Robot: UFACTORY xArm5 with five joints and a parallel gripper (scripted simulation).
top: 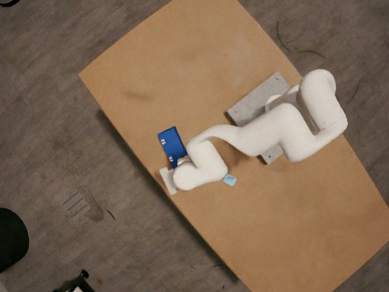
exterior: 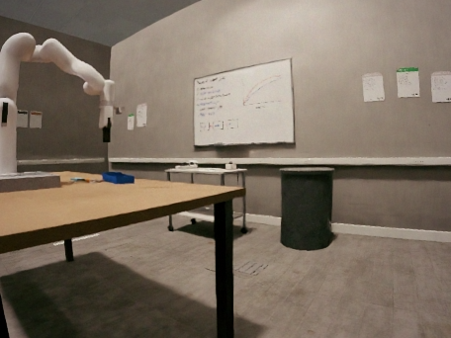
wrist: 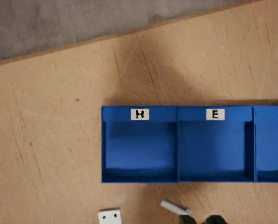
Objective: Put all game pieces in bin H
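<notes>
My gripper is now 7 cm past the tiny black piece, 12 cm to the right of it and 21 cm above it. Round my hand: orange piece: 8 cm behind, 4 cm to the left, 21 cm below; grey piece: 5 cm behind, 21 cm below; blue bin: 2 cm ahead, 6 cm to the right, 19 cm below.
</notes>
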